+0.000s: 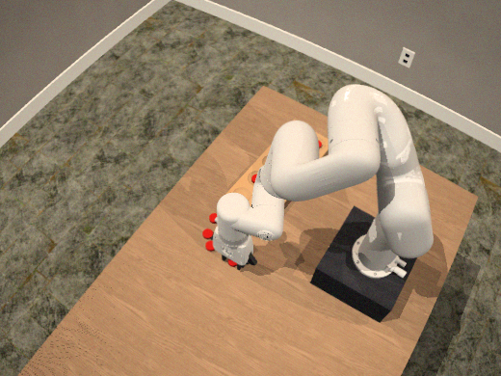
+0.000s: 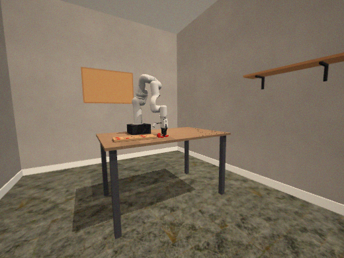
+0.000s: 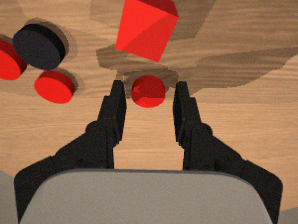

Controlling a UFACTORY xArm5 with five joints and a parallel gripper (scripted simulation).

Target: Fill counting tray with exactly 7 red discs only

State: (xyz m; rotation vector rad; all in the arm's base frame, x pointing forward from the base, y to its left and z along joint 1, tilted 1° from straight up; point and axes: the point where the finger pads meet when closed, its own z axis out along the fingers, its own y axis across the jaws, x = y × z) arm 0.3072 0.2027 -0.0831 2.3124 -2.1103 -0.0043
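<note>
Now: the wooden counting tray 8 cm ahead of my hand, 32 cm to the right of it and 2 cm below it. From my hand the other things lie so: black disc 8 cm ahead, 3 cm to the right, 2 cm below.
</note>
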